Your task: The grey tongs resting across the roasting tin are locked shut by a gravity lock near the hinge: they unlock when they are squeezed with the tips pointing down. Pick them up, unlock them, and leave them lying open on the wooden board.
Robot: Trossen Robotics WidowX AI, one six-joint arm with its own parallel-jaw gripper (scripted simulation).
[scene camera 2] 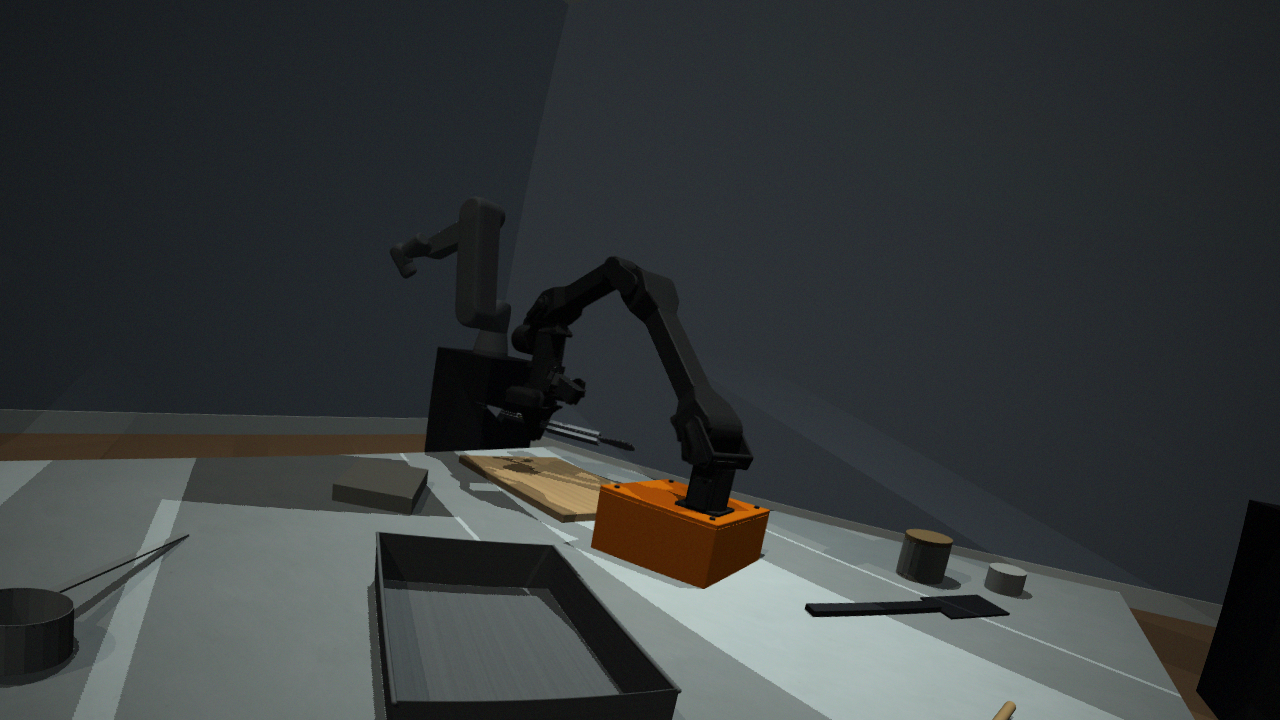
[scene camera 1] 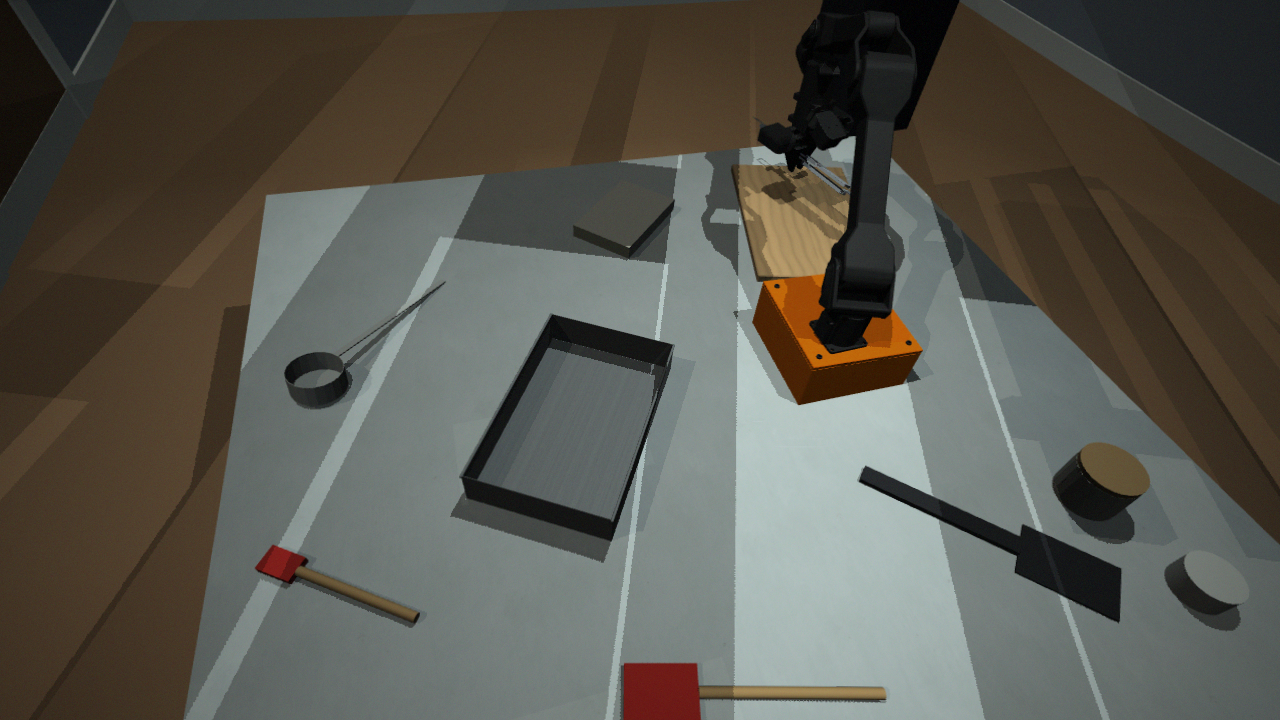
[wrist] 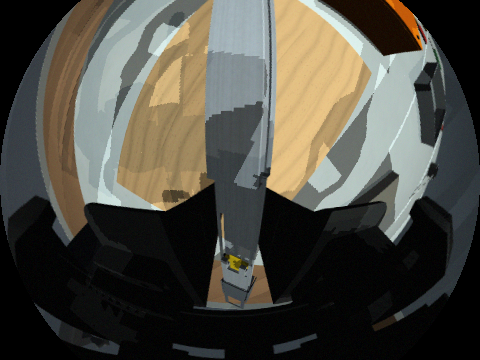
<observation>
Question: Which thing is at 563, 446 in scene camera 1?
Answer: A dark roasting tin.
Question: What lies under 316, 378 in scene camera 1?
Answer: A pan.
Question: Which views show the black spatula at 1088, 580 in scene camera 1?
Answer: Scene camera 2 and scene camera 1 only.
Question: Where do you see a wooden board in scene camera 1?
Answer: At 791, 220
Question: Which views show my gripper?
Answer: Scene camera 2, scene camera 1 and the wrist view: all of them.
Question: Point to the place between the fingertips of my gripper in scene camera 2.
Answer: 534, 440
</observation>
